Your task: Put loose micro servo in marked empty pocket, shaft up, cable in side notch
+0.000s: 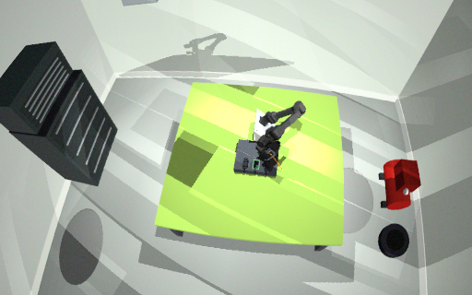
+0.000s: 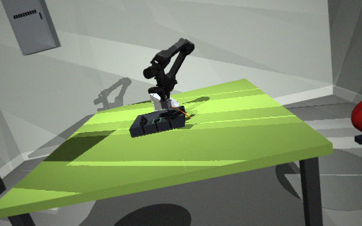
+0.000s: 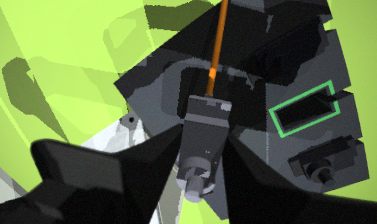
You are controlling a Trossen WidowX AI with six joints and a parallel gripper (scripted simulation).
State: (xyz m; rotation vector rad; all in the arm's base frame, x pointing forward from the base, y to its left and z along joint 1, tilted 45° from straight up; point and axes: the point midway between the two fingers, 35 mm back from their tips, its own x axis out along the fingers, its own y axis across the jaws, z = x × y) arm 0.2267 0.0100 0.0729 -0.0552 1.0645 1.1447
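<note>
My gripper tip is now 10 cm above the dark robot deck, 7 cm to the left of it and 1 cm past it.
</note>
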